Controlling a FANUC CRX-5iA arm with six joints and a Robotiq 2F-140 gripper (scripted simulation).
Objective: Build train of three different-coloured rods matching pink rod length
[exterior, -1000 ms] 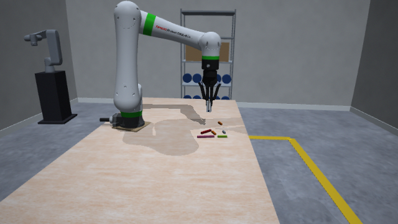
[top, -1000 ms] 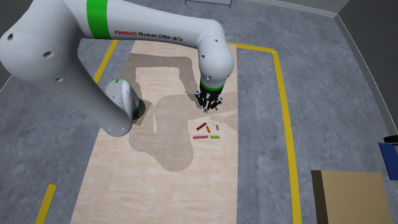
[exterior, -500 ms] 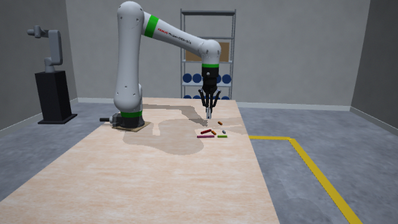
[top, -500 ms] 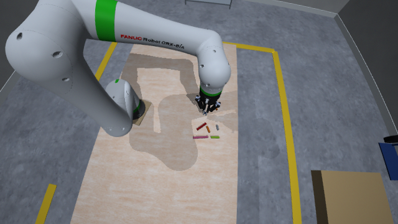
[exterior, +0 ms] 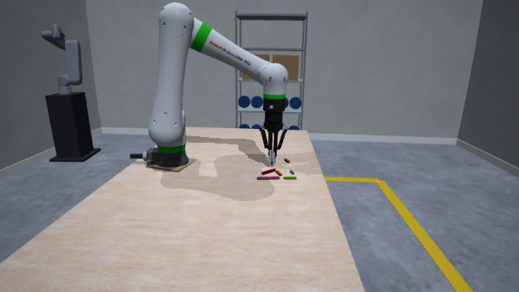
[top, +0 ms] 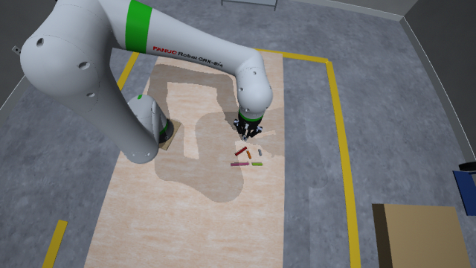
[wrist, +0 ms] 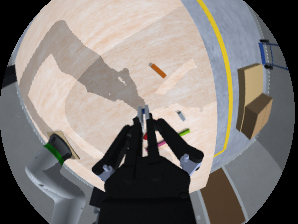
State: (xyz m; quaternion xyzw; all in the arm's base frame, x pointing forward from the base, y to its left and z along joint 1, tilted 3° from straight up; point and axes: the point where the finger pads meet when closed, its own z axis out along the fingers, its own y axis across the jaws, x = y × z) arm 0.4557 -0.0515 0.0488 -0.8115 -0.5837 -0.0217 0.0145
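My gripper is now 30 mm above the blue rod. The rest, counted from my hand: pink rod 130 mm to the right, 40 mm below, 30 mm behind; then grey rod 80 mm ahead, 70 mm to the right, 40 mm below; then red rod 70 mm to the right, 40 mm below, 20 mm behind.
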